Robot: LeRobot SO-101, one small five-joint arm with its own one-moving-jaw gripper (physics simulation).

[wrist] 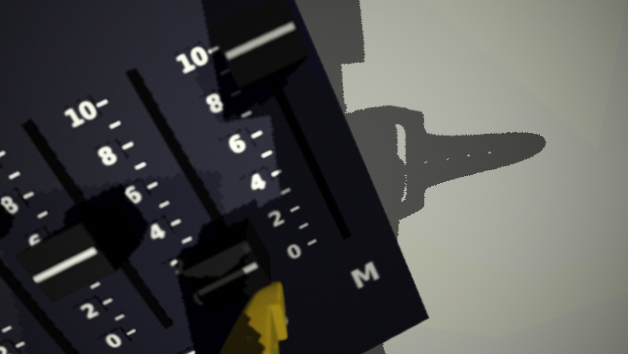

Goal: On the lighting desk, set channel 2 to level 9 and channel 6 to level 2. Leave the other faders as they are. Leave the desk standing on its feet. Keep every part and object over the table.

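Places are measured from the arm's base along level axes (x ahead, y left, z up), in centimetres.
Where they show: hand, tool point: (283, 302).
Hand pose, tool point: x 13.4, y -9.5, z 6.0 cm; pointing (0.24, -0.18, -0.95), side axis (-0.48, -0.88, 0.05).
Each offset is from my tool point to the top centre of the thing. "*": to the spot under its first point. Level surfaces: height alone.
The dark lighting desk @(* dx -1.6, dy -0.9, dz -0.5 cm) (350, 310) fills the left and middle of the wrist view, tilted in the picture. The channel 6 fader cap @(dx +1.5, dy +0.2, dz +0.8 cm) (225, 270) is low on its slot, around the 2 mark or a little below; shadow makes the exact level hard to read. My gripper (275, 295) shows one yellow notched jaw at the bottom centre, its tip over the near edge of the channel 6 cap; contact cannot be told. The other jaw is out of the picture, so the gripper is fully open, with nothing held. Channel 2 does not show.
The M fader cap @(dx +4.4, dy -2.7, dz +0.8 cm) (267, 45) stands near the top of its slot, at the desk's right edge. The channel 5 cap @(dx +3.4, dy +2.1, dz +0.8 cm) (67, 265) sits left of channel 6, near mid-low scale. Part of another slot @(* dx +3.1, dy +4.2, dz -0.5 cm) (35, 300) shows at lower left. Pale table @(dz -6.0 cm) (500, 240) with the arm's shadow lies right.
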